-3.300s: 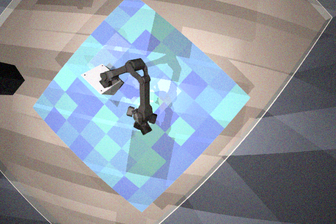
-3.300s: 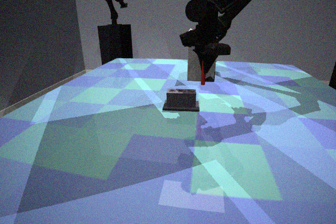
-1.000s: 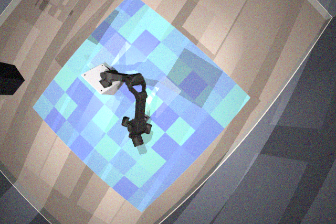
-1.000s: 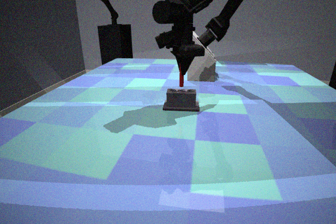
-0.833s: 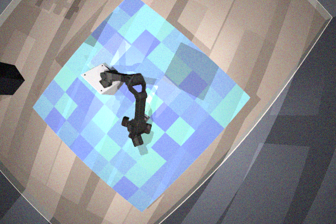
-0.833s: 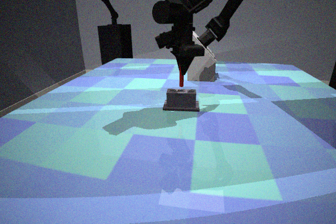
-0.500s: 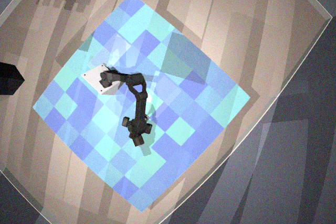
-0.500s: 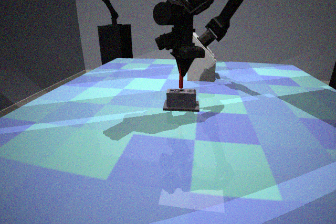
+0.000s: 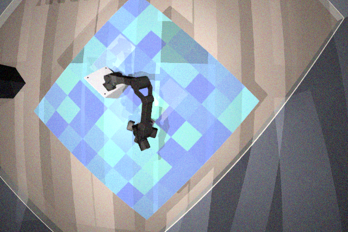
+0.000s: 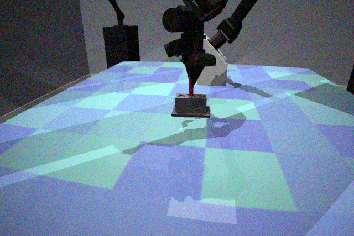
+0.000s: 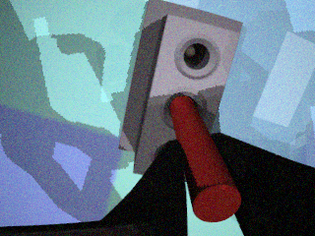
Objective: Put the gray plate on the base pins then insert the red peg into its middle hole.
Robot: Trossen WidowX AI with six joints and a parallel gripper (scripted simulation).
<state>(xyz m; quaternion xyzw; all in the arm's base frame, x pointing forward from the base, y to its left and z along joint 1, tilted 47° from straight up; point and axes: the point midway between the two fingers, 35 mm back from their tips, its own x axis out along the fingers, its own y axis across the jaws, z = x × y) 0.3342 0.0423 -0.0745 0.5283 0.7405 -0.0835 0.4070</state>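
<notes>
Right now the red peg is right at my gripper tip. From my gripper tip the other things lie so: plate (50 mm below); then gray base (90 mm below).
</notes>
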